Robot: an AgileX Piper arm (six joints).
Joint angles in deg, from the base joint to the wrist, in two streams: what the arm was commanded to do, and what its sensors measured. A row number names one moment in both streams.
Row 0, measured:
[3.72, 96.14, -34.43, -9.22, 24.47, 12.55]
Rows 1 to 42, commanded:
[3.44, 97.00, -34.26, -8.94, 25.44, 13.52]
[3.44, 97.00, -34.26, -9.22, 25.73, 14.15]
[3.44, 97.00, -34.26, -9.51, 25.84, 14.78]
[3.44, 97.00, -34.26, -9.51, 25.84, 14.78]
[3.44, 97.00, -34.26, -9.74, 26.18, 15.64]
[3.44, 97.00, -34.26, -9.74, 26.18, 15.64]
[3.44, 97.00, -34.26, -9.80, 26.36, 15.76]
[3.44, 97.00, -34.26, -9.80, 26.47, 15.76]
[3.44, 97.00, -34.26, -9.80, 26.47, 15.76]
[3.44, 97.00, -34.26, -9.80, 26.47, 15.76]
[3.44, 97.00, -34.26, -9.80, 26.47, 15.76]
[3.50, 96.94, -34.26, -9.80, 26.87, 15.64]
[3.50, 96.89, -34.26, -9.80, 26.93, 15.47]
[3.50, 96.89, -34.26, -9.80, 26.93, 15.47]
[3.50, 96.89, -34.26, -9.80, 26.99, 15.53]
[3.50, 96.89, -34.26, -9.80, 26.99, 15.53]
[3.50, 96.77, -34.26, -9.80, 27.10, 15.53]
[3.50, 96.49, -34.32, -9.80, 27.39, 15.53]
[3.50, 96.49, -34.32, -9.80, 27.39, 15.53]
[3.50, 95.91, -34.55, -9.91, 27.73, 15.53]
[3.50, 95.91, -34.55, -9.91, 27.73, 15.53]
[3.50, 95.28, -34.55, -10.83, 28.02, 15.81]
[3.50, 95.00, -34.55, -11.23, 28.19, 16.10]
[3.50, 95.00, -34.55, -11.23, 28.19, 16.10]
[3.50, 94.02, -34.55, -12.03, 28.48, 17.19]
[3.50, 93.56, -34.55, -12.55, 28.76, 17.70]
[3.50, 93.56, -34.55, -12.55, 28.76, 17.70]
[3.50, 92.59, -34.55, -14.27, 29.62, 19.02]
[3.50, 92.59, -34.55, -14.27, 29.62, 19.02]
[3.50, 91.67, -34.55, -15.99, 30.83, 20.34]
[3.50, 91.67, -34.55, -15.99, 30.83, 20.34]
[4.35, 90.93, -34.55, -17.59, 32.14, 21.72]
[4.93, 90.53, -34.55, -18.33, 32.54, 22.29]
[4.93, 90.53, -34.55, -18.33, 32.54, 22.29]
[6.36, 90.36, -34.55, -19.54, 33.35, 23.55]
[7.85, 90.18, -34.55, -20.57, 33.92, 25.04]
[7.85, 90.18, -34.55, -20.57, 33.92, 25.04]
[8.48, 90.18, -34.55, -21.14, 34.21, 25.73]
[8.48, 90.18, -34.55, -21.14, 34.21, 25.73]
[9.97, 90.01, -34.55, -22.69, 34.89, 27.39]
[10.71, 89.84, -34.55, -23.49, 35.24, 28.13]
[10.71, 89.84, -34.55, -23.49, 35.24, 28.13]
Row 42, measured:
[8.94, 90.58, -34.84, -20.57, 34.38, 25.84]
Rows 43 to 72, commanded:
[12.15, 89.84, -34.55, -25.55, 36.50, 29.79]
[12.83, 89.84, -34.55, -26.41, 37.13, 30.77]
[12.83, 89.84, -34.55, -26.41, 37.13, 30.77]
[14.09, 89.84, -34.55, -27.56, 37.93, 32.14]
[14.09, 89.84, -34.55, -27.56, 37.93, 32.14]
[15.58, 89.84, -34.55, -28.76, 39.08, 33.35]
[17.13, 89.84, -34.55, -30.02, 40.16, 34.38]
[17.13, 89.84, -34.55, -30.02, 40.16, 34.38]
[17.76, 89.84, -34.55, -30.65, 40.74, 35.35]
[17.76, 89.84, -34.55, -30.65, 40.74, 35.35]
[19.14, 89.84, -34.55, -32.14, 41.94, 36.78]
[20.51, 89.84, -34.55, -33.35, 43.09, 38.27]
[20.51, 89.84, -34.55, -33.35, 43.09, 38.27]
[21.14, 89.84, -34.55, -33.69, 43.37, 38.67]
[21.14, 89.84, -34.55, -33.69, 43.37, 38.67]
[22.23, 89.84, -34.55, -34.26, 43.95, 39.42]
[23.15, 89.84, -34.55, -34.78, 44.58, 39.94]
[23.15, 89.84, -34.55, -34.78, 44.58, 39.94]
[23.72, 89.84, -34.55, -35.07, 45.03, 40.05]
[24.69, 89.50, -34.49, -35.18, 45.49, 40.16]
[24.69, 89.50, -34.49, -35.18, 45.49, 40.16]
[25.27, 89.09, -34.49, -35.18, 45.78, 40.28]
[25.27, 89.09, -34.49, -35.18, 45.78, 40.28]
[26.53, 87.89, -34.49, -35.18, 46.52, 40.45]
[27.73, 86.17, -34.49, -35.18, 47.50, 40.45]
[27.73, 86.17, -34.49, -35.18, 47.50, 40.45]
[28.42, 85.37, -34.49, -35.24, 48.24, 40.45]
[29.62, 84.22, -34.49, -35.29, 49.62, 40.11]
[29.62, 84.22, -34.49, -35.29, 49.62, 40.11]
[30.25, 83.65, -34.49, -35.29, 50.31, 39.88]
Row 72, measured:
[28.76, 85.49, -34.72, -32.54, 46.12, 39.53]
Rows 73 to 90, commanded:
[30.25, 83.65, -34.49, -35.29, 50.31, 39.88]
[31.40, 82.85, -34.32, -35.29, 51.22, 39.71]
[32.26, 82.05, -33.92, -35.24, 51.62, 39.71]
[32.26, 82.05, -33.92, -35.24, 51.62, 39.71]
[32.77, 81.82, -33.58, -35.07, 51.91, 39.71]
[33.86, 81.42, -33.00, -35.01, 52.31, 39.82]
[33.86, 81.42, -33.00, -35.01, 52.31, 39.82]
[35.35, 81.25, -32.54, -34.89, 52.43, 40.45]
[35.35, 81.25, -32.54, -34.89, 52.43, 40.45]
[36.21, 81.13, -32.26, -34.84, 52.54, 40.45]
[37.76, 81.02, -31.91, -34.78, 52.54, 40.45]
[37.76, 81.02, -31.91, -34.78, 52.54, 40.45]
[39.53, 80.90, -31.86, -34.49, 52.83, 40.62]
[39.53, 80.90, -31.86, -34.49, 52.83, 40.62]
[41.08, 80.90, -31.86, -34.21, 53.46, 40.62]
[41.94, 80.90, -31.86, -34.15, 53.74, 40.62]
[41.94, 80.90, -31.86, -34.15, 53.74, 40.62]
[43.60, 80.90, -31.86, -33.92, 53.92, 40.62]
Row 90, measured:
[41.71, 81.53, -32.03, -31.97, 51.17, 40.39]
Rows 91 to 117, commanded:
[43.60, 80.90, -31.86, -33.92, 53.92, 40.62]
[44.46, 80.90, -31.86, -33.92, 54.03, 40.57]
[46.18, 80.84, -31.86, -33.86, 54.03, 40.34]
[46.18, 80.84, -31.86, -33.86, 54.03, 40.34]
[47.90, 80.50, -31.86, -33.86, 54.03, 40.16]
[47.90, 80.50, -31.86, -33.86, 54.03, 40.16]
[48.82, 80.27, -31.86, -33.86, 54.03, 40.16]
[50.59, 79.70, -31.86, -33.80, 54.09, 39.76]
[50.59, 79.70, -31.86, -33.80, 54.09, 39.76]
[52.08, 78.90, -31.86, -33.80, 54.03, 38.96]
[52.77, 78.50, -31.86, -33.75, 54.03, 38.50]
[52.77, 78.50, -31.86, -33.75, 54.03, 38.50]
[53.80, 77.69, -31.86, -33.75, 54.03, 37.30]
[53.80, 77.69, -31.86, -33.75, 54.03, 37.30]
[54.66, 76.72, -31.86, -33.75, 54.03, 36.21]
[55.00, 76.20, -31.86, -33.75, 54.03, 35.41]
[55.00, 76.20, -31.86, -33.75, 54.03, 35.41]
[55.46, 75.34, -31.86, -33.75, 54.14, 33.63]
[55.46, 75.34, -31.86, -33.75, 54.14, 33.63]
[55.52, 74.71, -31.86, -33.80, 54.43, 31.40]
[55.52, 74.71, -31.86, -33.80, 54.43, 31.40]
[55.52, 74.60, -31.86, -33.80, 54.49, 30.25]
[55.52, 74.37, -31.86, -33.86, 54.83, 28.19]
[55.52, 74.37, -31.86, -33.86, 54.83, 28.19]
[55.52, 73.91, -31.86, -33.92, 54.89, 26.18]
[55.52, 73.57, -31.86, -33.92, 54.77, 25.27]
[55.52, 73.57, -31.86, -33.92, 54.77, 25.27]
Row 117, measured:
[55.18, 74.43, -32.03, -31.00, 53.06, 27.56]
